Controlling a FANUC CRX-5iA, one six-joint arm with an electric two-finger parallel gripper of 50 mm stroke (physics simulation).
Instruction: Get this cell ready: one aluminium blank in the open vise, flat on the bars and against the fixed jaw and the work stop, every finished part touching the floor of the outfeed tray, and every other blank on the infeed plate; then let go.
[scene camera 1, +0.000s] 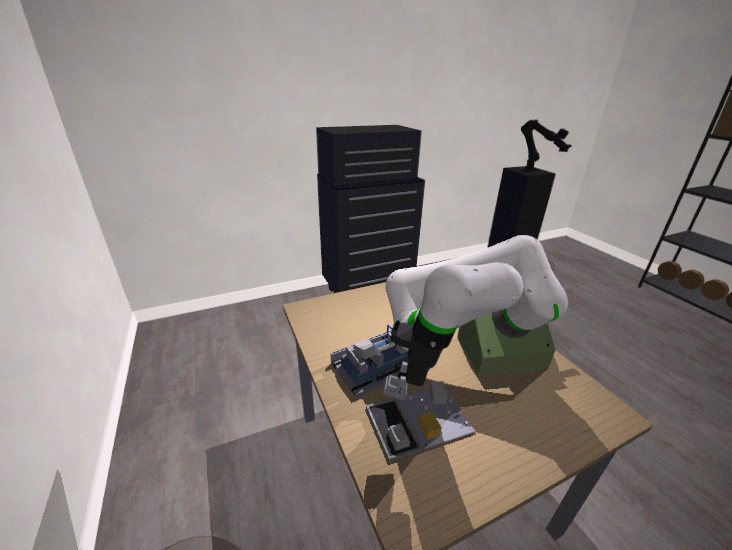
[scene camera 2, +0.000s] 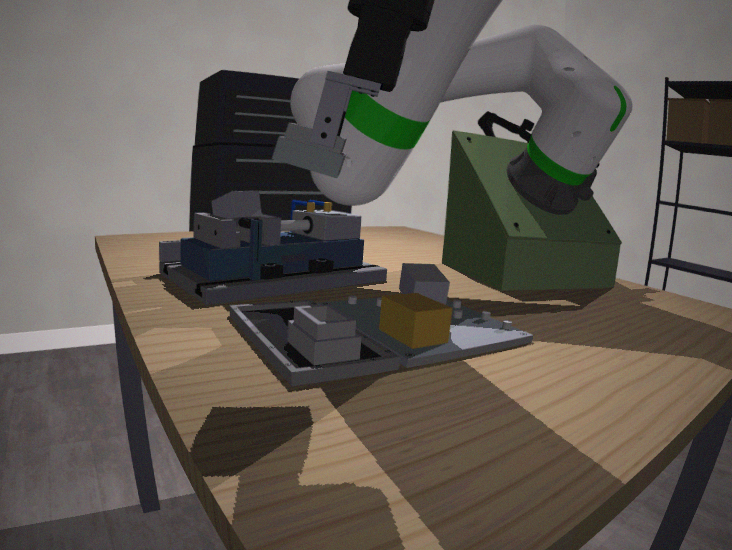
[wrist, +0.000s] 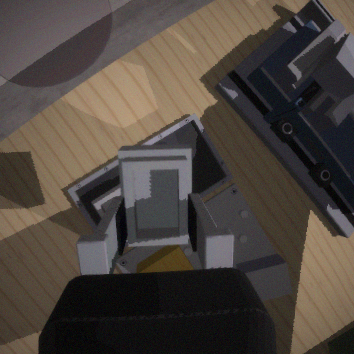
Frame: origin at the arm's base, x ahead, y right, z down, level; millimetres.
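Seen in the pictures: gripper, fingertip midpoint: (scene camera 1: 399, 386) (scene camera 2: 323, 144) (wrist: 156, 211); arm's base, origin of the base link: (scene camera 1: 511, 317) (scene camera 2: 541, 186).
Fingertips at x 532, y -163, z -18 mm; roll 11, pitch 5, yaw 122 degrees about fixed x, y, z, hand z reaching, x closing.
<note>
Pixels of each thing's top centre, then the offset from my fingertips to it. "pt": a spot on its surface instead.
- grey finished part, middle of its top: (wrist: 159, 198) (scene camera 2: 314, 122) (scene camera 1: 396, 380) dx +8, dy +6, dz -20 mm
- second finished part, middle of its top: (scene camera 2: 324, 313) (wrist: 120, 204) (scene camera 1: 399, 432) dx +7, dy -33, dz +148 mm
- vise, middle of its top: (scene camera 2: 273, 211) (scene camera 1: 380, 343) dx -63, dy +274, dz +90 mm
- infeed plate, surface spot: (scene camera 2: 491, 343) pt dx -154, dy -88, dz +181 mm
- yellow block, middle of its top: (scene camera 2: 416, 301) (wrist: 167, 274) (scene camera 1: 430, 421) dx -93, dy -36, dz +145 mm
- vise's base rail, surface spot: (scene camera 2: 295, 289) pt dx -60, dy +177, dz +183 mm
My gripper (scene camera 1: 404, 374) (scene camera 2: 329, 138) (wrist: 156, 211) is shut on a grey finished part (scene camera 1: 394, 387) (scene camera 2: 307, 156) (wrist: 156, 192) with a stepped edge and a pocket, held in the air above the tray and plate area. A second finished part (scene camera 1: 400, 438) (scene camera 2: 324, 348) sits in the outfeed tray (scene camera 1: 377, 433) (scene camera 2: 349, 373) (wrist: 95, 176). A grey blank (scene camera 1: 367, 350) (scene camera 2: 236, 204) shows at the jaws of the vise (scene camera 2: 218, 260) (wrist: 270, 75), standing above them and looking tilted; its underside is hidden. Another grey blank (scene camera 1: 439, 392) (scene camera 2: 423, 282) is on the infeed plate (scene camera 1: 460, 428) (scene camera 2: 491, 343).
A yellow block (scene camera 1: 430, 425) (scene camera 2: 414, 322) (wrist: 167, 260) stands on the infeed plate beside the tray. Small pegs rise from the plate. The green robot pedestal (scene camera 1: 502, 357) (scene camera 2: 532, 260) stands behind it. The vise's base rail (scene camera 2: 295, 289) lies close behind the tray.
</note>
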